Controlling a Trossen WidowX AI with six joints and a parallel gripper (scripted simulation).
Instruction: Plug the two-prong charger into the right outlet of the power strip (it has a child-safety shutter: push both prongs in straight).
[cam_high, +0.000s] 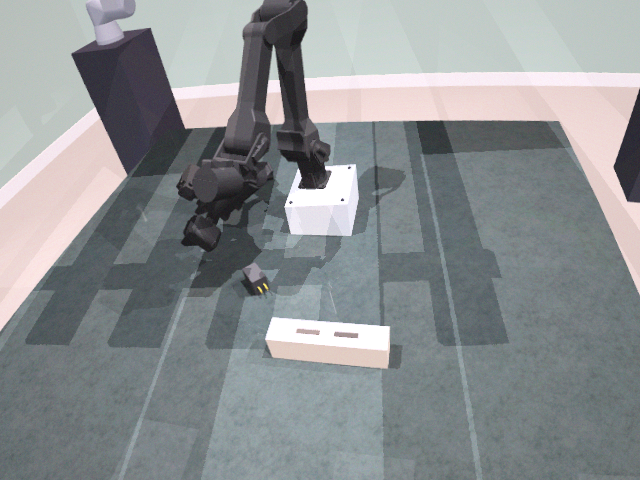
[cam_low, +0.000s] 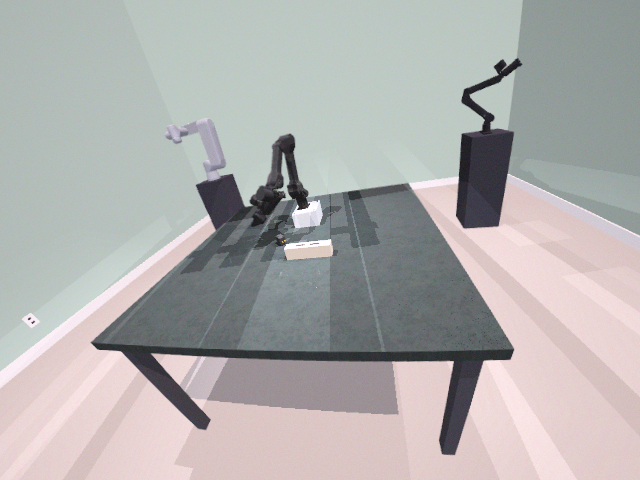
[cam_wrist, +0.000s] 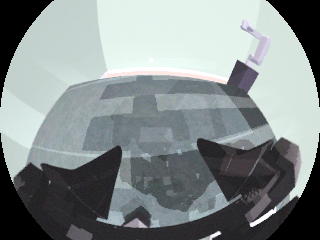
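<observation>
The dark charger is 40 mm ahead of my gripper tip, 150 mm to the left of it and 90 mm below it.
</observation>
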